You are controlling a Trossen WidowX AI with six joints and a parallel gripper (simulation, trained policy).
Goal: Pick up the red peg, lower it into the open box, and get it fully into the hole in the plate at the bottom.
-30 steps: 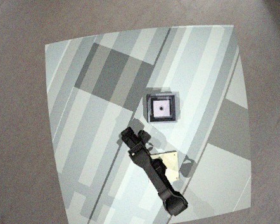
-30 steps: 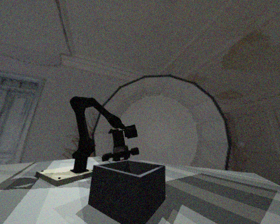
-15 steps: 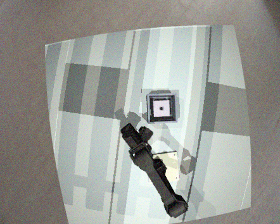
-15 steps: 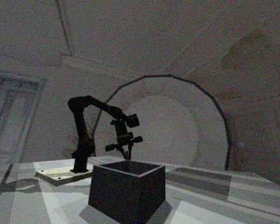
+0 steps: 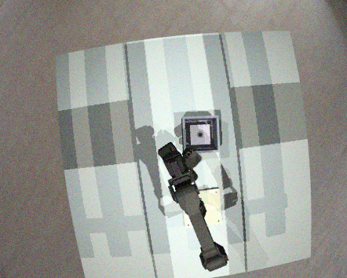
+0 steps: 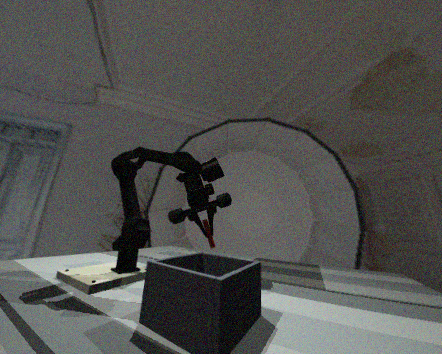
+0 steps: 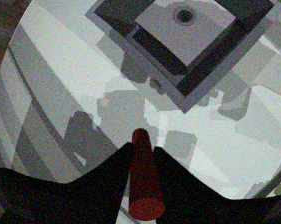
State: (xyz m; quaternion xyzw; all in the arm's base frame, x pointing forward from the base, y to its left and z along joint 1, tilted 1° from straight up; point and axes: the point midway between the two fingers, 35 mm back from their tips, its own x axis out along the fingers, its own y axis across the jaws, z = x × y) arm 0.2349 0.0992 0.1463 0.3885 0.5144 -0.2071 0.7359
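Now: gripper tip 11 cm above the dark box, 10 cm to the left of it and 9 cm short of it. The rest, counted from my gripper tip: red peg: 1 cm above.
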